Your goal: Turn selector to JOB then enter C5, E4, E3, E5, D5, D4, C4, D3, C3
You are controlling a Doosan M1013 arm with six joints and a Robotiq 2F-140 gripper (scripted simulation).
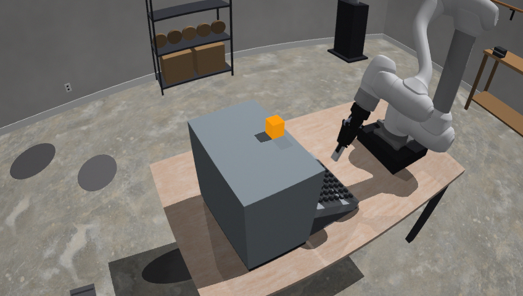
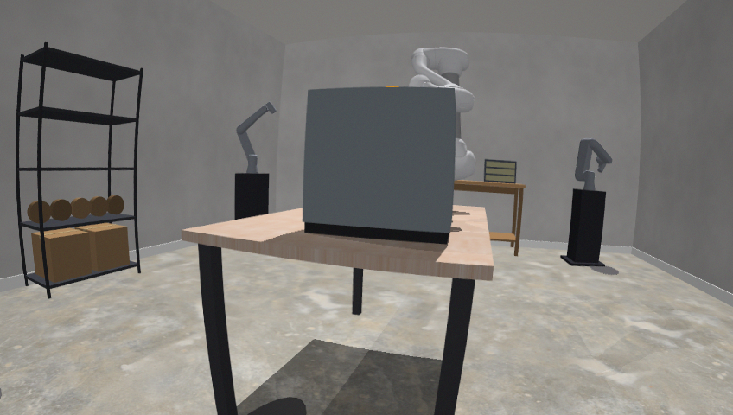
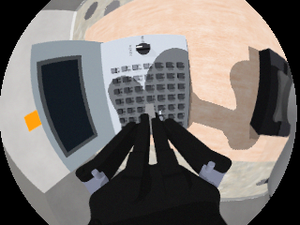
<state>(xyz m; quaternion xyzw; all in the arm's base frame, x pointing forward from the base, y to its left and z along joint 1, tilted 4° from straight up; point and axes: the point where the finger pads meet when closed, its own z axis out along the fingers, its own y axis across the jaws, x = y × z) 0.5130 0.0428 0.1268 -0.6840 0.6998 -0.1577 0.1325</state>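
Right now the key C3 is 90 mm ahead of my hand, 30 mm to the left of it and 110 mm below it. Round my hand: black selector knob 60 mm ahead, 160 mm to the right, 110 mm below; keypad 90 mm ahead, 50 mm to the right, 160 mm below.
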